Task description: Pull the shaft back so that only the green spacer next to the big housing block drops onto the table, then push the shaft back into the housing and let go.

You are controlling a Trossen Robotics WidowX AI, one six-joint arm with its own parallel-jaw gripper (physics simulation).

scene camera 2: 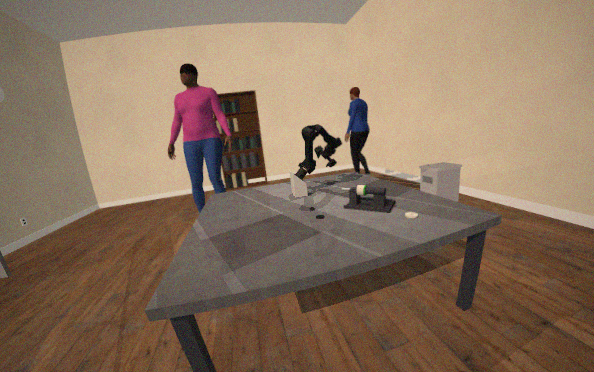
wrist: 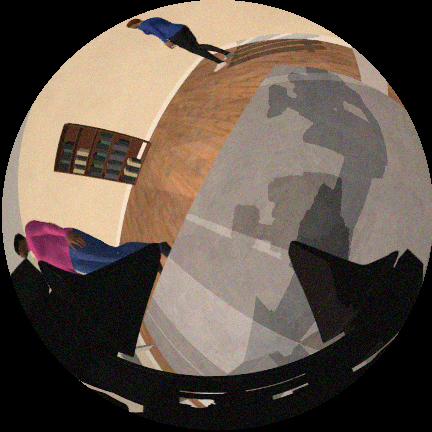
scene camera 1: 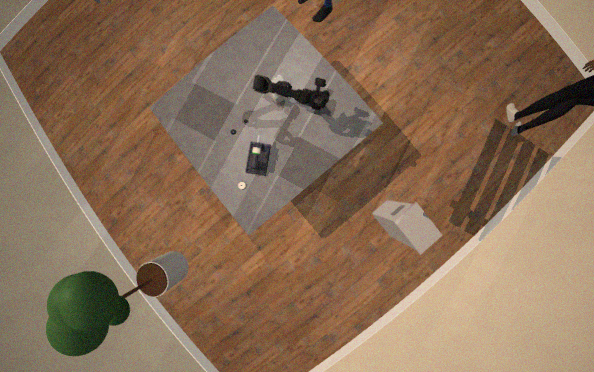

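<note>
A dark fixture stands on the grey table. It carries a dark housing block and a thin pale shaft that sticks out on the side away from the block. A green spacer sits on the shaft line on the housing side, against a cream spacer; both are up on the fixture. My gripper is open and empty, raised above the table near the arm, well away from the fixture. The wrist view shows bare tabletop and shadows between the fingers; the fixture does not show there.
A cream ring lies beyond the housing end. Two small dark round pieces lie on the arm side. A white block stands by the arm's base. Two people, a bookshelf and a cabinet are off the table.
</note>
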